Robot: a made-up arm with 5 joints.
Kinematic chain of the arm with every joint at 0, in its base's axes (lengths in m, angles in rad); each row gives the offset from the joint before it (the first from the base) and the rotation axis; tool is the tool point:
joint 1: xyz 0 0 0.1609 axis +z
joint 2: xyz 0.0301 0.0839 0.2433 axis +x
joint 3: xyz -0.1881 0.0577 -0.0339 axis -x
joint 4: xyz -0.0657 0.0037 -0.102 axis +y
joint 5: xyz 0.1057 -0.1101 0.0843 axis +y
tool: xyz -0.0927 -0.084 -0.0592
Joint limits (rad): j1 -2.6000..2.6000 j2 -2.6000..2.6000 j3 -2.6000..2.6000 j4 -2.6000..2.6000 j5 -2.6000..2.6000
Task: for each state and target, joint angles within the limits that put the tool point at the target. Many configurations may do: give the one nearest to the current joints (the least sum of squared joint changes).
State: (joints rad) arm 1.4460 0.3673 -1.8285 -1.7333 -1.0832
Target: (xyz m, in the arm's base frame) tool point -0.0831 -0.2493 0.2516
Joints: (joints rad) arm 1.1531 -0.1280 -0.9854 -1.9041 -1.4725
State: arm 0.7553 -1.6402 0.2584 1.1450 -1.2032
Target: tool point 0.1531 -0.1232 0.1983
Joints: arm 1.4311 -0.8741 -0.4828 0.8101 -1.7131
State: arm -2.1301 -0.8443 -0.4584 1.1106 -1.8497
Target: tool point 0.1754 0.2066 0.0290
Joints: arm -2.2600 -0.5280 -0.7881 1.8593 -1.7617
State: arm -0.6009 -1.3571 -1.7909 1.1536 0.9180
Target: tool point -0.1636 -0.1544 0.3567
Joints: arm -0.0781 -1.8940 -1.5981 1.1164 0.5560
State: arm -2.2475 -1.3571 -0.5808 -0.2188 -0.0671
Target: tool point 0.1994 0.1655 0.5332
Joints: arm -2.5733 -1.7145 -0.2956 -0.4980 0.3935
